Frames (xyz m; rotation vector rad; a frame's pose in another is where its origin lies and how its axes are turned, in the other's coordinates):
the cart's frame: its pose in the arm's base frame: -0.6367 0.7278 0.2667 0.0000 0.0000 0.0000
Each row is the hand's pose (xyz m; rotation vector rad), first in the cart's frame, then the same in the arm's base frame.
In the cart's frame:
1: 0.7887 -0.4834 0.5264 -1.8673 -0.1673 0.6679
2: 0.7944 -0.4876 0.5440 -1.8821 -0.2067 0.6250
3: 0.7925 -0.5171 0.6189 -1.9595 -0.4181 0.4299
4: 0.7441 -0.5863 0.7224 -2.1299 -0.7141 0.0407
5: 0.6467 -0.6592 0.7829 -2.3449 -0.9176 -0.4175
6: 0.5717 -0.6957 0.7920 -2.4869 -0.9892 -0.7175
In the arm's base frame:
1: 0.1520 0.2444 0.7931 -1.8673 -0.1673 0.6679
2: 0.1577 0.2402 0.8107 -1.8821 -0.2067 0.6250
3: 0.1558 0.2107 0.8856 -1.9595 -0.4181 0.4299
4: 0.1074 0.1415 0.9891 -2.1299 -0.7141 0.0407
5: 0.0100 0.0686 1.0496 -2.3449 -0.9176 -0.4175
6: -0.0650 0.0321 1.0587 -2.4869 -0.9892 -0.7175

